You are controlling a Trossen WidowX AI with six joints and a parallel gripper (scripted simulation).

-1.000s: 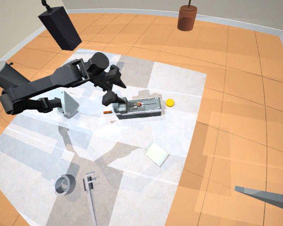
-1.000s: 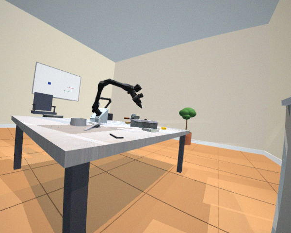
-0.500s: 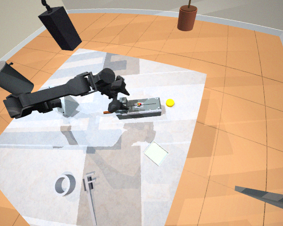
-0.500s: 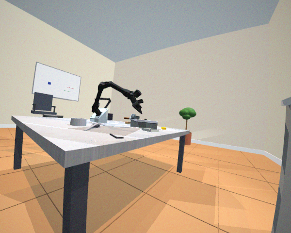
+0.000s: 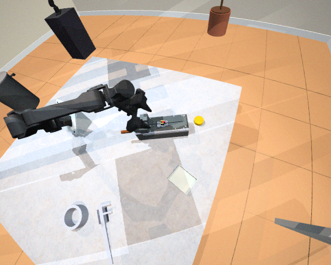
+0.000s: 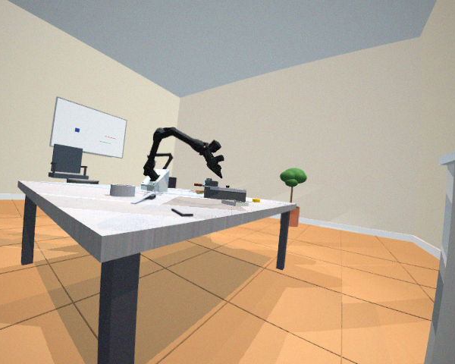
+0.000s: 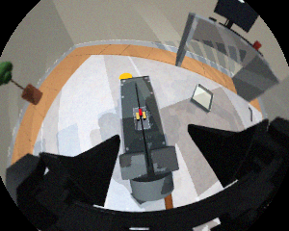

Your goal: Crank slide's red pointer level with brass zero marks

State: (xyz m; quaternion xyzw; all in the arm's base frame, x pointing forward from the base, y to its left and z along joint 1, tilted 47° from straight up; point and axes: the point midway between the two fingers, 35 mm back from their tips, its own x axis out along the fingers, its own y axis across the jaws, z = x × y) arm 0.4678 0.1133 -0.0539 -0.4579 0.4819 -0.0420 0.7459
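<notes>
My gripper tip is now 120 mm past the orange-brown crank handle, 70 mm to the left of it and 60 mm above it. From my gripper tip the other things lie so: pale square tile: 210 mm ahead, 180 mm to the right, 130 mm below; then red pointer: 40 mm ahead, 30 mm to the left, 60 mm below; then yellow disc: 200 mm ahead, 140 mm to the left, 130 mm below.
</notes>
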